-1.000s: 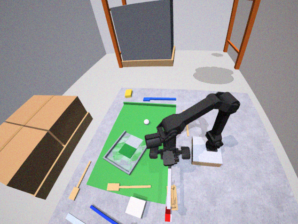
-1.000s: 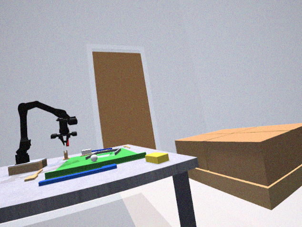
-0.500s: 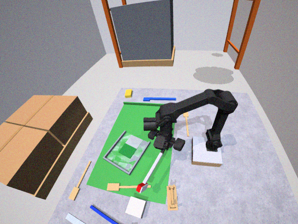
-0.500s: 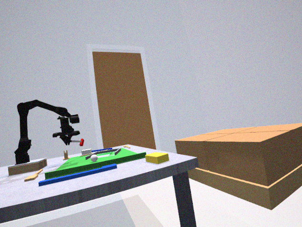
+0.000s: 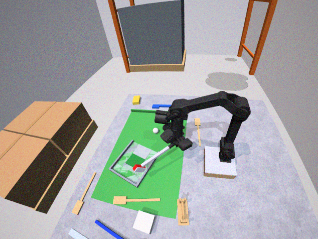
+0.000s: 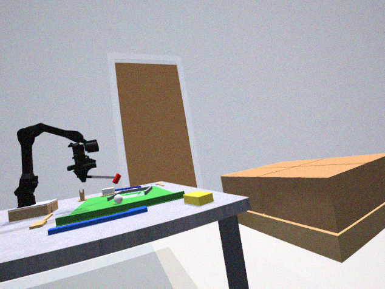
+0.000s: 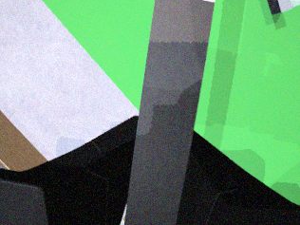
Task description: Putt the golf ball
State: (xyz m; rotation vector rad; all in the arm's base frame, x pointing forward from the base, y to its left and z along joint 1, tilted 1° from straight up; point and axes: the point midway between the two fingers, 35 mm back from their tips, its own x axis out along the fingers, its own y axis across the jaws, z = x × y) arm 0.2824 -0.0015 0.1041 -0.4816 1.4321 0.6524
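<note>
The red putter is 80 mm ahead of my gripper tip, 80 mm to the left of it and 10 mm above it. Also, from my gripper tip: wooden stand 70 mm behind, 300 mm to the left, 90 mm below; white golf ball 170 mm ahead, 180 mm to the right, 100 mm below; green mat 200 mm ahead, 30 mm to the right, 130 mm below.
</note>
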